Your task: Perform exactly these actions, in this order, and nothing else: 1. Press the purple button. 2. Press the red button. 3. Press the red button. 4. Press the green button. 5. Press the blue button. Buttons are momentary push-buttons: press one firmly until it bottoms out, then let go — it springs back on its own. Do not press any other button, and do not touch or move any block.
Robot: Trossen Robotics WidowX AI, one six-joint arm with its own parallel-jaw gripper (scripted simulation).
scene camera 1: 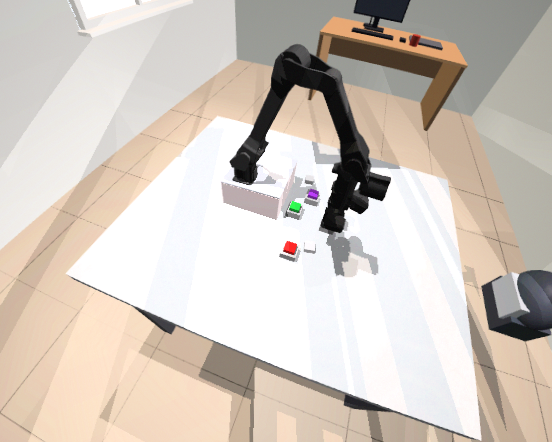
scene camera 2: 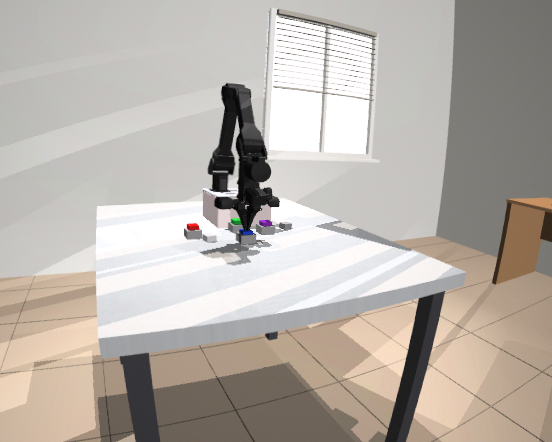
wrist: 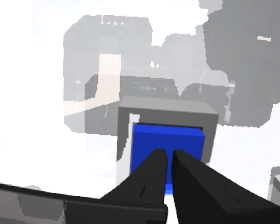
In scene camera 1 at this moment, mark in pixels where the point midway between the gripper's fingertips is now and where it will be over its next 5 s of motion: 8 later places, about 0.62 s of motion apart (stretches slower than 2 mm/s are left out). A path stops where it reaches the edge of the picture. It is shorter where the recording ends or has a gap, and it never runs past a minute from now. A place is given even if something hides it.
My gripper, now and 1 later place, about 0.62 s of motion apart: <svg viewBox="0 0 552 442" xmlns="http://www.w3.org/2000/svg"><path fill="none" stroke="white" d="M330 221L334 190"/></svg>
